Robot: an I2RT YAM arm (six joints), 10 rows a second.
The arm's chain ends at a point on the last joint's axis. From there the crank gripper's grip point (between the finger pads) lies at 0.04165 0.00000 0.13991 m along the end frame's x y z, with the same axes.
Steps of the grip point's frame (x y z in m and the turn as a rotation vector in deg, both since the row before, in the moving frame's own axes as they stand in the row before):
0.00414 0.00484 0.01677 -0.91 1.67 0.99
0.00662 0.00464 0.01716 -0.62 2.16 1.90
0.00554 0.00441 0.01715 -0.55 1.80 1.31
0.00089 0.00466 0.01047 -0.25 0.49 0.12
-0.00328 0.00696 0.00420 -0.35 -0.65 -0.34
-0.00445 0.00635 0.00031 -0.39 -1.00 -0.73
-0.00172 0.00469 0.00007 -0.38 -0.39 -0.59
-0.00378 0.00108 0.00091 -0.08 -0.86 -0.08
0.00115 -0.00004 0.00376 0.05 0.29 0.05
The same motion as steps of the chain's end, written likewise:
0.00011 0.00187 0.01807 -0.91 1.67 0.99
0.00143 0.00167 0.01884 -0.62 2.16 1.90
0.00119 0.00207 0.01854 -0.55 1.80 1.31
-0.00030 0.00396 0.01083 -0.25 0.49 0.12
-0.00169 0.00635 0.00374 -0.35 -0.65 -0.34
-0.00200 0.00591 -0.00039 -0.39 -1.00 -0.73
-0.00077 0.00419 -0.00021 -0.38 -0.39 -0.59
-0.00168 0.00094 0.00030 -0.08 -0.86 -0.08
0.00044 0.00005 0.00397 0.05 0.29 0.05

